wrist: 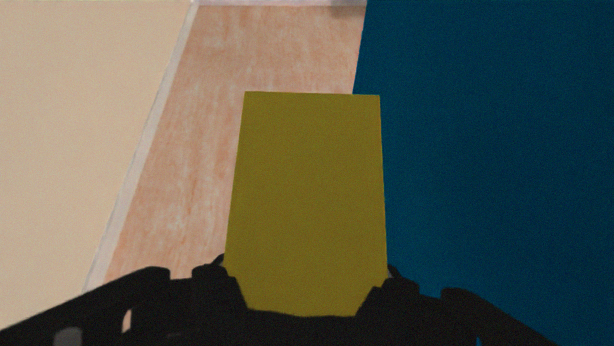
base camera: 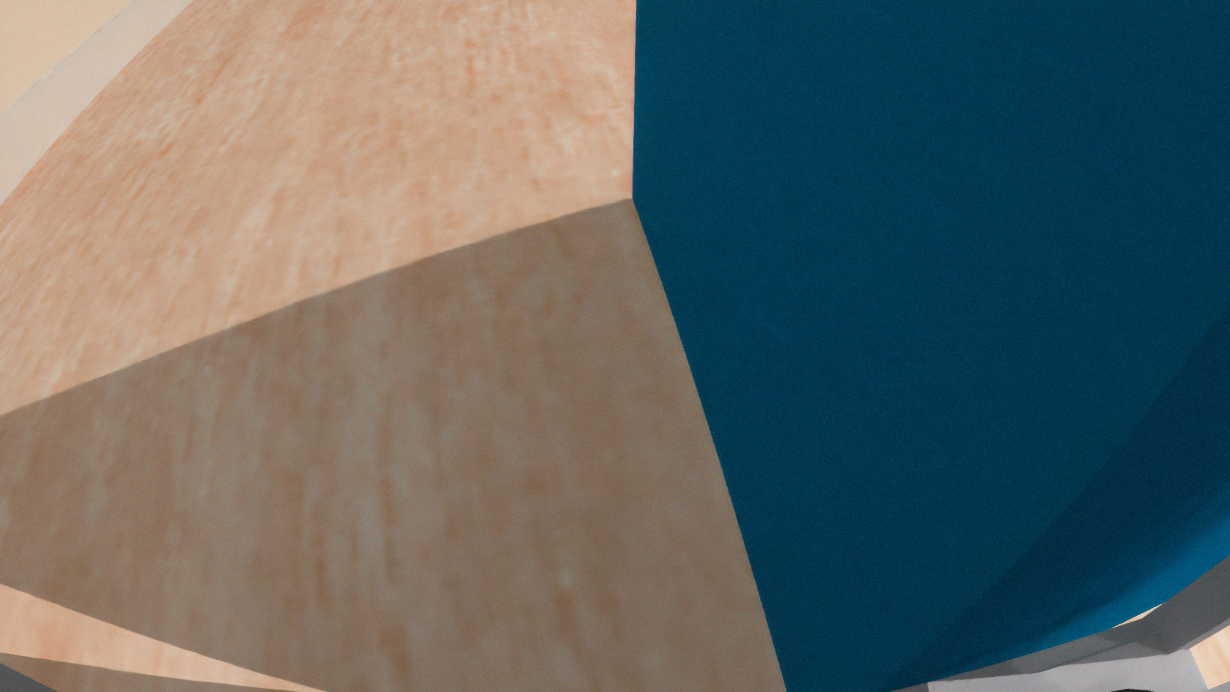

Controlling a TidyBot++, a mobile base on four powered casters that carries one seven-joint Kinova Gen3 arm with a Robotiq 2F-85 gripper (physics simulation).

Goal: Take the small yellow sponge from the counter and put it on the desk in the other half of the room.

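Frame: origin at the arm's base, x back, y right, z up, level; centimetres.
Seen in the pictures: gripper, fingertip midpoint: (wrist: 306, 267).
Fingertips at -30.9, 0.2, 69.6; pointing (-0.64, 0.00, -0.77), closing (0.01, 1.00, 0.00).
Note:
Pixels of each thing's top centre, then the offset from my fingertips to it, as dx, dy, dz. "*": a spot on its surface instead. Level surfaces: height alone.
- yellow sponge, middle of its top: (wrist: 309, 161) -1.7, -0.1, +6.3
- Wood-pattern floor, its level: dz -109.3
- pale skirting strip, surface spot: (base camera: 81, 90) * -74.2, -81.5, -106.4
The yellow sponge (wrist: 309, 190) is held upright in the lower middle of the wrist view, with its broad face toward the camera. My gripper (wrist: 306, 267) is shut on it, with a black finger at each side of its lower end. A large, flat-sided dark blue block (base camera: 911, 284) (wrist: 490, 165) fills the right side of both views; whether it is the desk or the counter I cannot tell. The sponge is seen in front of the floor and the block's left edge. Neither gripper nor sponge shows in the base view.
Wood-pattern floor (base camera: 361, 146) (wrist: 190, 165) runs along the left of the blue block, partly in shadow in the base view. A cream wall (base camera: 43, 38) (wrist: 75, 125) with a pale skirting strip (base camera: 81, 90) (wrist: 135, 170) borders it. Grey robot parts (base camera: 1066, 675) show at the base view's lower right.

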